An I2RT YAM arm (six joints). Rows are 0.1 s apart.
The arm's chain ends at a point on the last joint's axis. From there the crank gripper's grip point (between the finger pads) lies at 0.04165 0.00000 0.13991 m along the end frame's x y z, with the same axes.
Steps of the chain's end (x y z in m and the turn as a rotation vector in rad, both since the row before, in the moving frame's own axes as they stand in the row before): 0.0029, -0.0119, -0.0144, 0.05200, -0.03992, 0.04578; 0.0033, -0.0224, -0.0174, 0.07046, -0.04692, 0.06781; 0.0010, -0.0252, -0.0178, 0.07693, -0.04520, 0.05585; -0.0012, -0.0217, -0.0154, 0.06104, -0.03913, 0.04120; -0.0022, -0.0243, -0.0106, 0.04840, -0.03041, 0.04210; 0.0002, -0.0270, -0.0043, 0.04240, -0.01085, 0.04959; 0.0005, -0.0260, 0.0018, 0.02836, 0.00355, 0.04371; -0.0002, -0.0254, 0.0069, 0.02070, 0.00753, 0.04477; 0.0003, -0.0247, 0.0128, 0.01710, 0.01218, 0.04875; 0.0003, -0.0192, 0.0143, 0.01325, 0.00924, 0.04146; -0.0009, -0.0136, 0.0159, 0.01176, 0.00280, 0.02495
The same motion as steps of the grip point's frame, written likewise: -0.0026, -0.0174, -0.0130, 0.05200, -0.03992, 0.04578; -0.0031, -0.0297, -0.0159, 0.07046, -0.04692, 0.06781; -0.0051, -0.0339, -0.0164, 0.07693, -0.04520, 0.05585; -0.0066, -0.0287, -0.0141, 0.06104, -0.03913, 0.04120; -0.0064, -0.0294, -0.0095, 0.04840, -0.03041, 0.04210; -0.0012, -0.0309, -0.0039, 0.04240, -0.01085, 0.04959; 0.0010, -0.0281, 0.0016, 0.02836, 0.00355, 0.04371; 0.0009, -0.0264, 0.0066, 0.02070, 0.00753, 0.04477; 0.0020, -0.0250, 0.0123, 0.01710, 0.01218, 0.04875; 0.0016, -0.0193, 0.0139, 0.01325, 0.00924, 0.04146; -0.0005, -0.0142, 0.0158, 0.01176, 0.00280, 0.02495
